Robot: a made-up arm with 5 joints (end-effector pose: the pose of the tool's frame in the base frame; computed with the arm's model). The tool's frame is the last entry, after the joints.
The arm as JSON. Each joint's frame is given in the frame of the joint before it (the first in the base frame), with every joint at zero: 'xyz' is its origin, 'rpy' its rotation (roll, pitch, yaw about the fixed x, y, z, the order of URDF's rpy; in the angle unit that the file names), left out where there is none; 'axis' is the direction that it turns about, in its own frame. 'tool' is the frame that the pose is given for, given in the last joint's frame.
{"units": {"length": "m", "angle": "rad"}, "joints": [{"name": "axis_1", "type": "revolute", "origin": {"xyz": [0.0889, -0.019, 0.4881]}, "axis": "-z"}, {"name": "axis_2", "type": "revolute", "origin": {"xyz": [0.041, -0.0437, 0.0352]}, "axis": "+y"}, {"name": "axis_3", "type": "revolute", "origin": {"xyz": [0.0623, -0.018, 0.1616]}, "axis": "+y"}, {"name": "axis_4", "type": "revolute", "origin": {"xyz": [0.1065, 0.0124, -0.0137]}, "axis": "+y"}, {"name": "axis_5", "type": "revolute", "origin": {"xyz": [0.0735, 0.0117, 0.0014]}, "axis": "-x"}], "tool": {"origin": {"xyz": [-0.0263, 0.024, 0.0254], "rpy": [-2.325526, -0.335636, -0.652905]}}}
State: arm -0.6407 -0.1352 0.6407 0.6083 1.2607
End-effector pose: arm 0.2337 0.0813 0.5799 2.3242 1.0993 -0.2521
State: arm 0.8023 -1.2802 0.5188 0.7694 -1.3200
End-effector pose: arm 0.0749 -0.0854 0.7234 -0.7162 1.1478 -0.8366
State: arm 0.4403 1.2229 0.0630 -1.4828 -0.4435
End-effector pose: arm 0.3221 -0.1585 0.4570 -1.7085 0.9642 -0.9851
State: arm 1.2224 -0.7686 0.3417 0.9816 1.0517
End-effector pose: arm 0.1239 -0.1261 0.6837 2.2367 -1.6150 -0.0892
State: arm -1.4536 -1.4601 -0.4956 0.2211 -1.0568
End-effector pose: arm 0.1152 -0.2054 0.7478 0.0030 -0.9252 0.1677
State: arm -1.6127 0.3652 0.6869 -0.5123 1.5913
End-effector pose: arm 0.0921 0.2077 0.5086 1.4890 2.1256 0.9958
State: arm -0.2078 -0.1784 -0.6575 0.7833 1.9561
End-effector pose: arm 0.2932 0.0005 0.7354 1.7701 0.3854 0.9986
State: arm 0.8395 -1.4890 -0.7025 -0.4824 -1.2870
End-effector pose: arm -0.1006 0.1094 0.6863 -0.8527 -1.6433 -1.8413
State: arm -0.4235 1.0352 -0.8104 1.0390 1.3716
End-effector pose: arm 0.3752 0.1013 0.4649 2.2982 0.9785 -0.4751
